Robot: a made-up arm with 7 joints.
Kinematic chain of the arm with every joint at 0, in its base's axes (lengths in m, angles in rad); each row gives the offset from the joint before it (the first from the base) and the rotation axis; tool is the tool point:
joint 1: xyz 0 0 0.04 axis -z
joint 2: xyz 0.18 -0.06 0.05 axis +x
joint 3: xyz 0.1 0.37 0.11 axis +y
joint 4: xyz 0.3 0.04 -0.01 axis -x
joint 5: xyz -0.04 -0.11 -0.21 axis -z
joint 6: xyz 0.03 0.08 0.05 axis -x
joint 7: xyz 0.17 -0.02 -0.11 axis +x
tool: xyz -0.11 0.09 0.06
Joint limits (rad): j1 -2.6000..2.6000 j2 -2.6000..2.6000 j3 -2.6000..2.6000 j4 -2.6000..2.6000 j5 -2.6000..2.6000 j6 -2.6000..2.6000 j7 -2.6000..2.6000
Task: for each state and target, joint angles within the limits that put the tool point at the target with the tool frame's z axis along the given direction. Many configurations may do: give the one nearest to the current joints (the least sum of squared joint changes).
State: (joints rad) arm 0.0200 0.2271 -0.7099 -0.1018 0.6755 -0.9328 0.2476
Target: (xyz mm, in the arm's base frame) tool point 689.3 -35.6 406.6 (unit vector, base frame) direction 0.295 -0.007 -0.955
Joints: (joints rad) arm 0.2383 0.2896 -0.8089 -0.0559 1.0712 -1.6424 0.9255
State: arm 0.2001 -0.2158 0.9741 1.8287 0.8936 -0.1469 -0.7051
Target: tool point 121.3 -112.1 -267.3 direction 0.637 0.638 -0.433
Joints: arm 0.8066 -0.3377 1.6728 1.3766 0.5076 -0.3024 -0.5334
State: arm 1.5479 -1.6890 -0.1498 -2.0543 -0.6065 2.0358 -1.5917
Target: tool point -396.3 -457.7 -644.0 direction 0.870 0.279 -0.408
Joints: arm 2.1044 -2.0746 -0.2849 -2.3305 -0.6423 1.4108 -0.8808
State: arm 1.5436 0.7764 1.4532 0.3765 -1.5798 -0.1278 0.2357
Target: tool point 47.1 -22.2 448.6 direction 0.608 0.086 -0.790
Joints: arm 1.8748 1.1804 2.2741 0.3832 -0.9193 -0.8576 0.6063
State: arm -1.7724 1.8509 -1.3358 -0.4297 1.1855 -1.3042 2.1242
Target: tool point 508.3 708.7 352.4 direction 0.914 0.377 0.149
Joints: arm -1.9615 1.6538 -1.7691 -0.2498 1.3885 -1.9081 2.5586
